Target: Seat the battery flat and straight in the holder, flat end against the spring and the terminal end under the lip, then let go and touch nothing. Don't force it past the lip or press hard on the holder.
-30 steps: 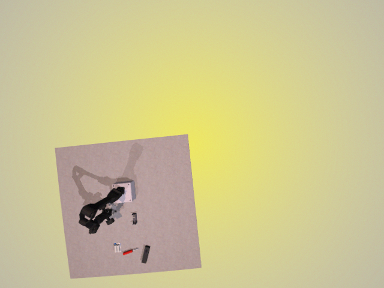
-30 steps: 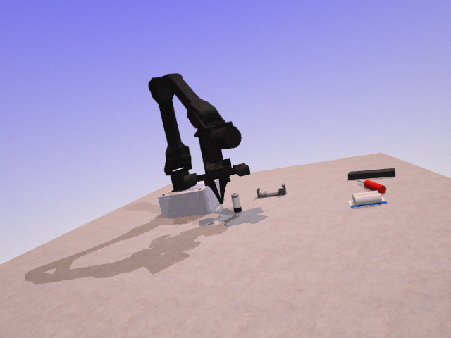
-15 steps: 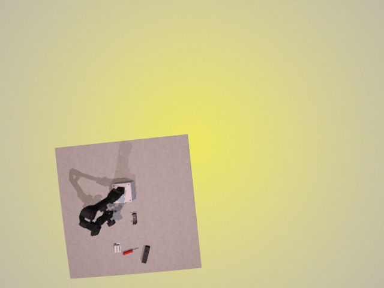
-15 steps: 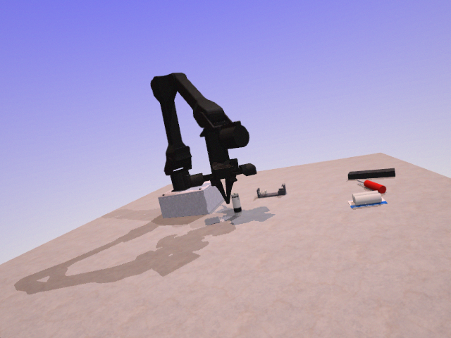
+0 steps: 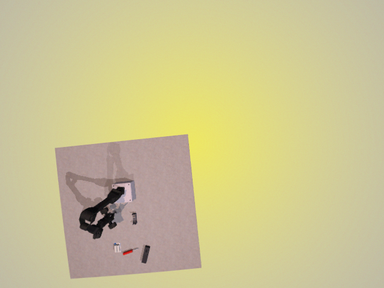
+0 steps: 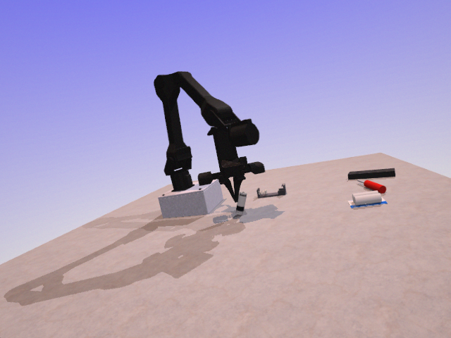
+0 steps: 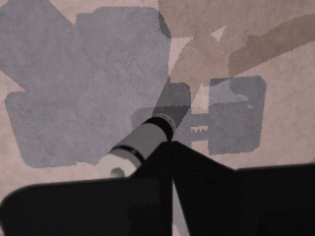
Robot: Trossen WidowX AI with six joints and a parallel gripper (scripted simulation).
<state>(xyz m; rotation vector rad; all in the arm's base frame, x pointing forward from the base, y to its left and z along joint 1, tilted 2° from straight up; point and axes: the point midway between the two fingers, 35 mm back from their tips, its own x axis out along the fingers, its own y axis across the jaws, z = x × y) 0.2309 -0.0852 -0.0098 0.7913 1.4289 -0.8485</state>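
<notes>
Right now the battery is 1 cm ahead of my gripper tip, 1 cm to the left of it and 1 cm below it. Round my gripper tip: black bar (40 cm ahead, 30 cm to the left, 2 cm below); blue-edged card (35 cm ahead, 2 cm to the left, 3 cm below); red-handled screwdriver (37 cm ahead, 16 cm to the left, 3 cm below).
</notes>
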